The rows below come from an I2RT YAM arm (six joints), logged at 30 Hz.
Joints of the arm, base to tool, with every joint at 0 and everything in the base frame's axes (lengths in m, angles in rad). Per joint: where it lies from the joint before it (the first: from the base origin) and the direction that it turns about. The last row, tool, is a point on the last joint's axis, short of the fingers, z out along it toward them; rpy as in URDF.
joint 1: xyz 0.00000 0.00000 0.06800 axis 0 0 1
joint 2: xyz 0.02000 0.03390 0.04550 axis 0 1 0
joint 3: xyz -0.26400 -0.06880 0.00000 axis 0 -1 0
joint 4: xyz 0.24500 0.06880 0.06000 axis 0 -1 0
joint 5: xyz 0.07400 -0.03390 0.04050 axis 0 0 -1
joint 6: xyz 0.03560 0.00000 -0.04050 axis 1 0 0
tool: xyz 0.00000 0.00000 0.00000 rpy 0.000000 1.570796 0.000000
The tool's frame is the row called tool.
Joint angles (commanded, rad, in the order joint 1, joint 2, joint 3, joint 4, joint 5, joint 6), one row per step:
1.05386 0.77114 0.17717 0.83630 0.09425 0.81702
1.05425 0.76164 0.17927 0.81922 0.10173 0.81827
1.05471 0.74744 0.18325 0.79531 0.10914 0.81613
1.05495 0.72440 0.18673 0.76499 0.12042 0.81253
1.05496 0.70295 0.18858 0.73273 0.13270 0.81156
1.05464 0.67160 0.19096 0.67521 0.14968 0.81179
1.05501 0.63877 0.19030 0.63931 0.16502 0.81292
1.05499 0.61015 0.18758 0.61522 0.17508 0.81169
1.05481 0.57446 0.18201 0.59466 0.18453 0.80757
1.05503 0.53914 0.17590 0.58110 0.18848 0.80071
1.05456 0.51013 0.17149 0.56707 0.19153 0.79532
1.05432 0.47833 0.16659 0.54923 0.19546 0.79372
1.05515 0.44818 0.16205 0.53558 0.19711 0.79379
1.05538 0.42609 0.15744 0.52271 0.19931 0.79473
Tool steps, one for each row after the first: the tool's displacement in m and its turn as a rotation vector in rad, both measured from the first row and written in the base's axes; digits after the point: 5 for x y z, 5 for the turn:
-0.00014 -0.00064 0.00036 -0.00318 0.00524 -0.00658
-0.00045 -0.00155 0.00134 -0.00853 0.00787 -0.01383
-0.00111 -0.00346 0.00279 -0.01261 0.00917 -0.02540
-0.00167 -0.00531 0.00318 -0.01965 0.01518 -0.03757
-0.00240 -0.00793 0.00245 -0.03864 0.02993 -0.05446
-0.00370 -0.01119 0.00307 -0.03967 0.03545 -0.06885
-0.00500 -0.01419 0.00353 -0.03774 0.03555 -0.07894
-0.00678 -0.01807 0.00421 -0.03069 0.02981 -0.08918
-0.00881 -0.02186 0.00526 -0.02042 0.01822 -0.09426
-0.01035 -0.02493 0.00592 -0.01388 0.00994 -0.09891
-0.01201 -0.02820 0.00624 -0.00632 0.00548 -0.10333
-0.01379 -0.03121 0.00683 0.00460 0.00053 -0.10407
-0.01495 -0.03336 0.00644 0.00954 -0.00033 -0.10574

